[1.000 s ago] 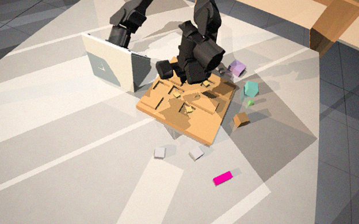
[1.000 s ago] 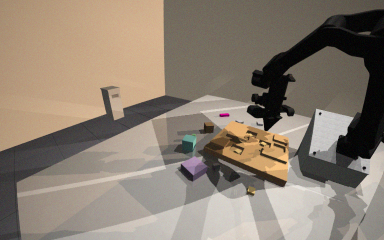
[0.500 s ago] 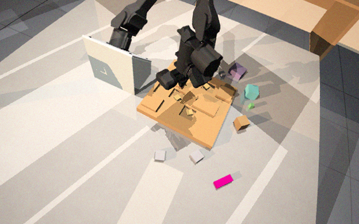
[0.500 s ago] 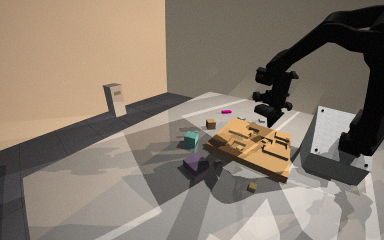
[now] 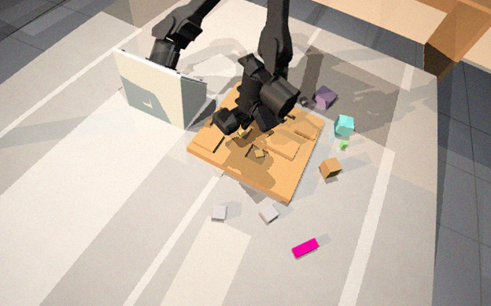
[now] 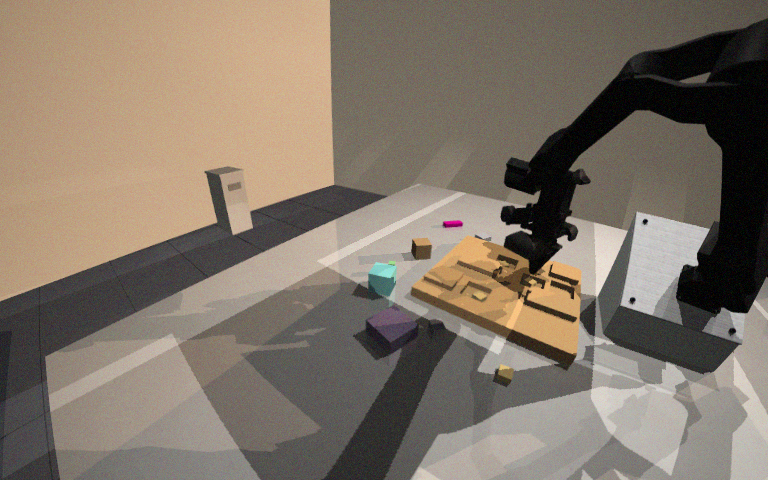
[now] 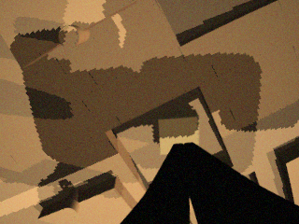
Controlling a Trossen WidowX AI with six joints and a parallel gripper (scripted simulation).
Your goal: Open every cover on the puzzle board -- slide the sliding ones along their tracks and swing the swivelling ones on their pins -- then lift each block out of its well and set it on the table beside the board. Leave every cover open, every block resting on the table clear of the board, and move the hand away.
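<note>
Now: gripper tip 4 cm short of the puzzle board, 2 cm to the right of it and 2 cm above it. Round my gripper tip: grey tile 23 cm to the right, 6 cm ahead, 3 cm below; then brown cube 25 cm ahead, 3 cm to the left, 2 cm below; then small grey cube 23 cm to the left, 10 cm ahead, 3 cm below.
</note>
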